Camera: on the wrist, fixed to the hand. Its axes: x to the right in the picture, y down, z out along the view.
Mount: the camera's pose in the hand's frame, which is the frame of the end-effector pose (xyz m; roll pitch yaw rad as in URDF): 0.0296 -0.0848 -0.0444 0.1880 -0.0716 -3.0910
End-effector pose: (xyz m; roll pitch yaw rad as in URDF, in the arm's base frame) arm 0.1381 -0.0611 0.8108 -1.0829 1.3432 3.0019
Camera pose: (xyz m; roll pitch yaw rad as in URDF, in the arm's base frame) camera 0.0903 0.0254 0.7942 1.5281 -1.4163 -0.3996
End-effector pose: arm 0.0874 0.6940 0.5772 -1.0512 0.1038 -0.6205
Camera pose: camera 0.0688 0.6082 0.6254 1.2464 -0.1831 2.4834
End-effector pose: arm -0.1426 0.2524 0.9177 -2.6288 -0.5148 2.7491
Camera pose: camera -0.1498 0.1990 1.0022 2.7714 0.5506 -0.4854
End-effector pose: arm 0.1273 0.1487 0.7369 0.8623 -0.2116 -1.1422
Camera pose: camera 0.1279 0.0956 0.6519 -0.6542 0.2025 2.0885
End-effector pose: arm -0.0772 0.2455 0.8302 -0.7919 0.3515 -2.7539
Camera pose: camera -0.1467 0.3156 0.8474 0.9883 -0.4377 0.3706
